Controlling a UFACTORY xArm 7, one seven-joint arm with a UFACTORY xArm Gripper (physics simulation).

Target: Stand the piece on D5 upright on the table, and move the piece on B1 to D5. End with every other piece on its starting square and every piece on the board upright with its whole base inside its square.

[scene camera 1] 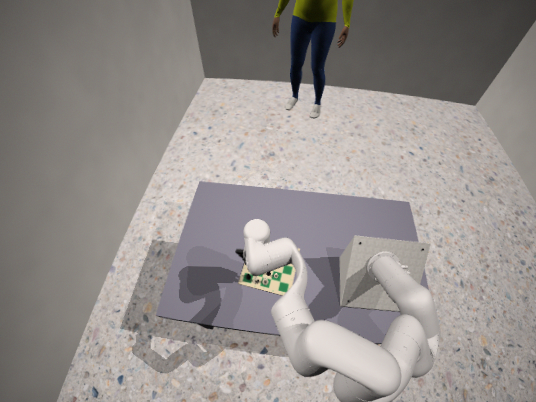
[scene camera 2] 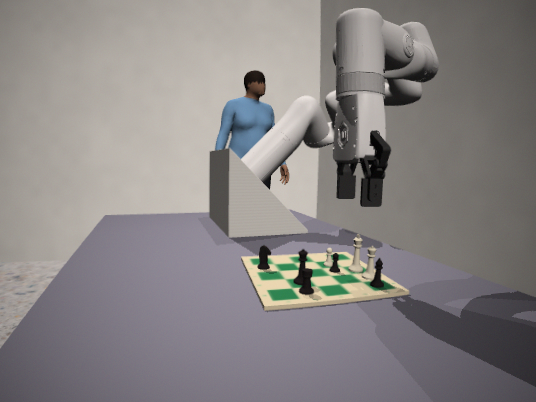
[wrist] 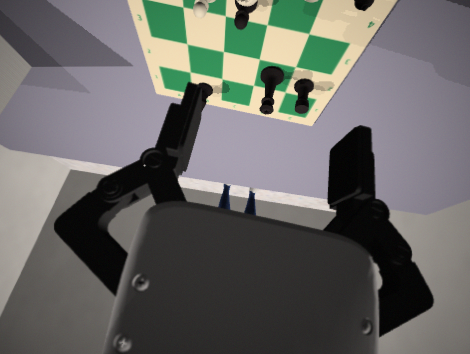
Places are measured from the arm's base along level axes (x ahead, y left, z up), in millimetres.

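Where they show: gripper, fingertip midpoint: (scene camera 2: 357, 202) (wrist: 273, 119); arm's base, link origin: (scene camera 1: 383, 266) (scene camera 2: 246, 177).
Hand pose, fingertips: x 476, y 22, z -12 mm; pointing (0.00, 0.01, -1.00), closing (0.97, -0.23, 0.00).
Note:
Each offset is from my fingertips to the top centre of the thing.
The black knight @[116 mm right, 94 mm back, 83 mm down] (scene camera 2: 264, 258) (wrist: 205, 90) stands upright on B1, partly behind a fingertip in the wrist view. A white crowned piece, seemingly the queen @[26 mm left, 12 mm ahead, 69 mm down] (scene camera 2: 371, 263), stands upright on D5, between the taller white king @[28 mm left, 26 mm back, 59 mm down] (scene camera 2: 357, 256) on C5 and the black bishop @[14 mm left, 46 mm ahead, 79 mm down] (scene camera 2: 378, 275) on E5. The chessboard @[45 mm right, 41 mm back, 122 mm down] (scene camera 1: 283, 287) (scene camera 2: 330, 303) (wrist: 250, 109) lies flat on the table. My gripper (scene camera 2: 359, 192) (wrist: 273, 119) is open and empty, high above the board's level. In scene camera 1 the arm hides part of the board and most of the gripper.
A black queen @[87 mm right, 11 mm back, 69 mm down] (scene camera 2: 302, 267) (wrist: 271, 80) stands on D2 and a black rook @[99 mm right, 25 mm ahead, 89 mm down] (scene camera 2: 306, 283) (wrist: 303, 92) on E2. A black pawn @[9 mm right, 37 mm back, 91 mm down] (scene camera 2: 335, 263) (wrist: 241, 19) and a white pawn @[1 mm right, 68 mm back, 91 mm down] (scene camera 2: 328, 257) (wrist: 200, 8) stand near the middle. The wedge-shaped arm mount (scene camera 1: 360, 295) (scene camera 2: 250, 210) stands on the table.

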